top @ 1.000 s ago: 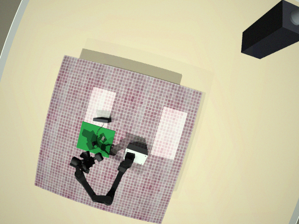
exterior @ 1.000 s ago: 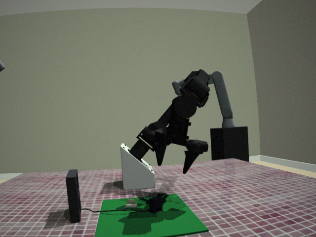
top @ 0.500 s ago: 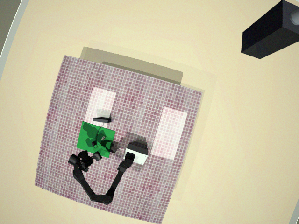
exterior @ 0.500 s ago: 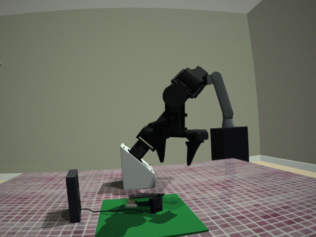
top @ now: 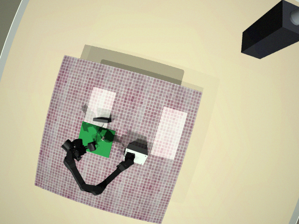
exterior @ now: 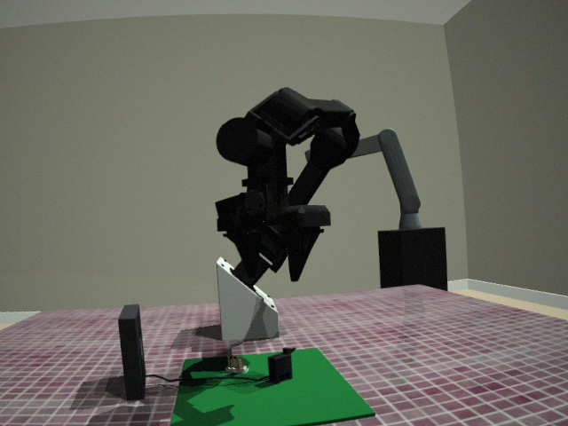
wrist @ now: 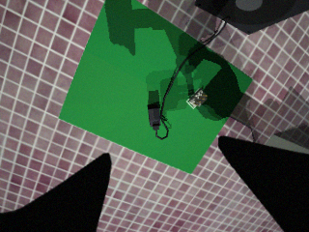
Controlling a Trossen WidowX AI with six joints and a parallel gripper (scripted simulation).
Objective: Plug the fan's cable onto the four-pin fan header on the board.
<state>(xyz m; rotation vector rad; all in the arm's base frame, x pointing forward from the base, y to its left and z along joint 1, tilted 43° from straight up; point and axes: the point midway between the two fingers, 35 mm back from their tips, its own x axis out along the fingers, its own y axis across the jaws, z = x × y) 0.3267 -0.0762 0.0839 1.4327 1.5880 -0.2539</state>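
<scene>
Now: gripper tip 14 cm above the dark plug. From my gripper tip the other things lie so: fan 20 cm to the right, 10 cm below, 6 cm behind; then green board 17 cm below, 3 cm to the right.
</scene>
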